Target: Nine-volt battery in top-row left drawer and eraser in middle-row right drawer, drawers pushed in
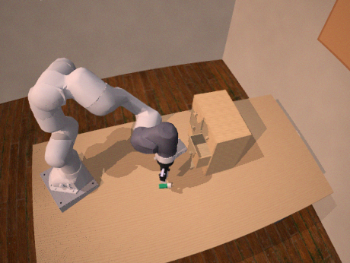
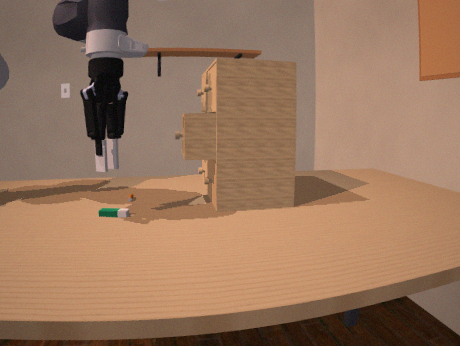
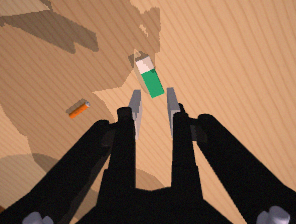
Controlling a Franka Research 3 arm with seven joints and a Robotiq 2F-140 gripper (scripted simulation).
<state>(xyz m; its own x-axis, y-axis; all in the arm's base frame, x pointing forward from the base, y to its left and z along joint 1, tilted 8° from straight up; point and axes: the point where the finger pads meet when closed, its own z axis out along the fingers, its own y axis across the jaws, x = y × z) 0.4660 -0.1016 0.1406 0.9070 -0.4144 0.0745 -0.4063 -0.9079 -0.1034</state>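
Right now my hand is 13 cm above the green-and-white eraser and 1 cm short of it. Also, from my hand: small orange object 15 cm to the left, 13 cm below, 1 cm ahead; then red nine-volt battery 29 cm ahead, 23 cm to the left, 10 cm above.
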